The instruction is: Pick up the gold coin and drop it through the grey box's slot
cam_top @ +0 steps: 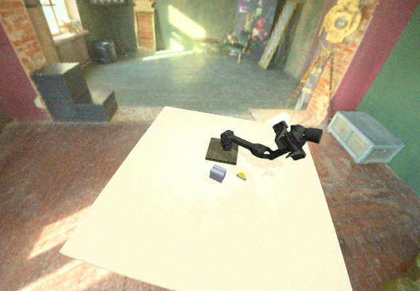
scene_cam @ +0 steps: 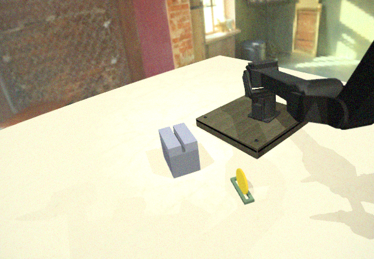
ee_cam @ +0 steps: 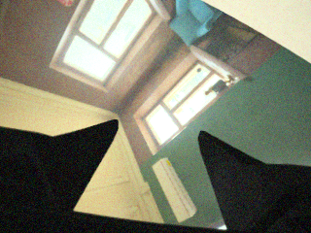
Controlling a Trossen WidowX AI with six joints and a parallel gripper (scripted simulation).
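My gripper tip is now 40 cm above the gold coin, 17 cm past it and 8 cm to the left of it.
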